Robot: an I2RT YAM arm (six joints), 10 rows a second.
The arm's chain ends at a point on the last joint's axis. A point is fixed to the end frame.
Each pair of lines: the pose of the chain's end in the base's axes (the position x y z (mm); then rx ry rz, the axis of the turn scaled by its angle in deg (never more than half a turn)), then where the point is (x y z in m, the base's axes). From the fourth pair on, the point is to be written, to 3 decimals.
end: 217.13 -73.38 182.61 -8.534 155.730 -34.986
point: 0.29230 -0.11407 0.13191
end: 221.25 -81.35 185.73 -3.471 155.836 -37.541
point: 0.29387 -0.12795 0.13643
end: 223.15 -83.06 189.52 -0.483 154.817 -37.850
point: 0.29544 -0.13200 0.14203
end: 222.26 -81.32 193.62 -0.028 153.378 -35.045
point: 0.297 -0.128 0.147
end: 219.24 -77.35 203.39 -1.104 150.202 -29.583
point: 0.298 -0.119 0.160
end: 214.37 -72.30 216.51 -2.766 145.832 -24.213
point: 0.299 -0.107 0.178
